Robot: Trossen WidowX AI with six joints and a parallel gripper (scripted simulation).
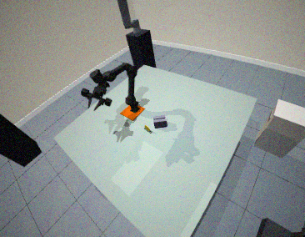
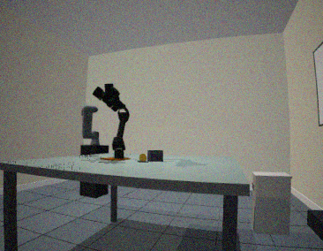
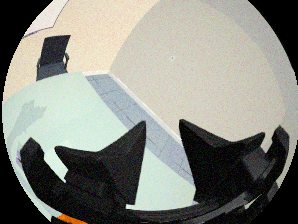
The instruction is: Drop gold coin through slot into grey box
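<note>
Right now my gripper tip is 350 mm above the gold coin, 250 mm to the right of it and 140 mm short of it.
</note>
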